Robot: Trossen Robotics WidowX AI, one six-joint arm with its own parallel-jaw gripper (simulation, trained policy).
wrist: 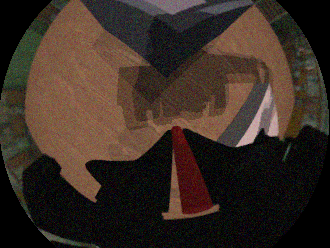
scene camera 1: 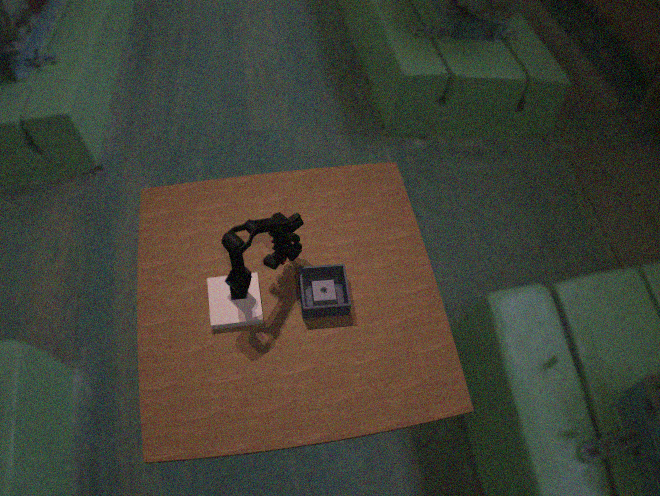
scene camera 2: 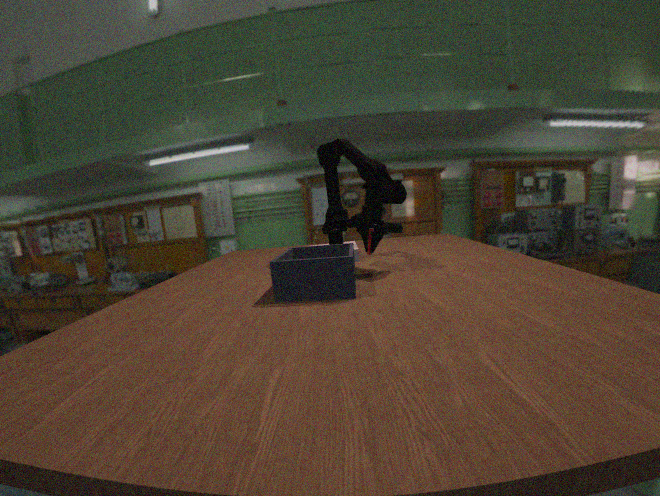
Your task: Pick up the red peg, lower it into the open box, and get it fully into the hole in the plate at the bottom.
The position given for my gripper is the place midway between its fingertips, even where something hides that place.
Note:
In view: my gripper [scene camera 2: 369,252], a dark blue box [scene camera 2: 326,272] and a red peg [wrist: 194,195].
My gripper shows as well in the wrist view [wrist: 176,132] and in scene camera 1 [scene camera 1: 283,262].

